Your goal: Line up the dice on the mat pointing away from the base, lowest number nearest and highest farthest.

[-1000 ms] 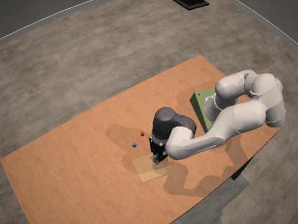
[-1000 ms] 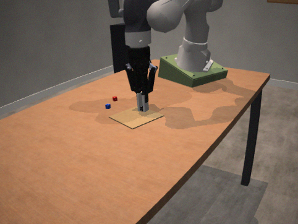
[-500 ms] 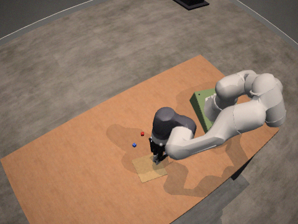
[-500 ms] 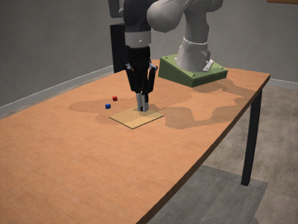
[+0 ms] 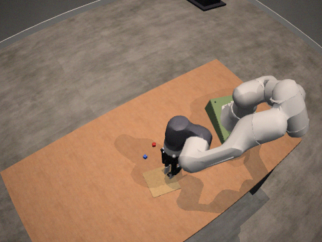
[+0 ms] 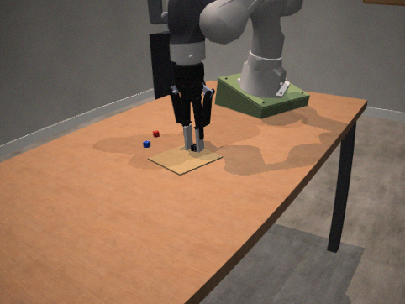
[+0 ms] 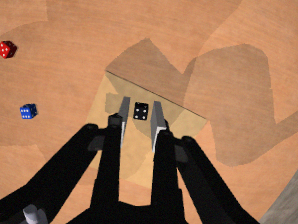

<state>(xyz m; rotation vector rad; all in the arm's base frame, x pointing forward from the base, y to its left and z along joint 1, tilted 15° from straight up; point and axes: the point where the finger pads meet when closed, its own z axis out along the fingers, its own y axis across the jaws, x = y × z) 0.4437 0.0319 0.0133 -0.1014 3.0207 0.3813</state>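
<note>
My hand is 30 mm above the black die. From my hand the other things lie so: red die: 180 mm to the right, 40 mm behind, 30 mm below; blue die: 140 mm to the right, 40 mm ahead, 30 mm below; tan mat: 50 mm ahead, 40 mm below.
</note>
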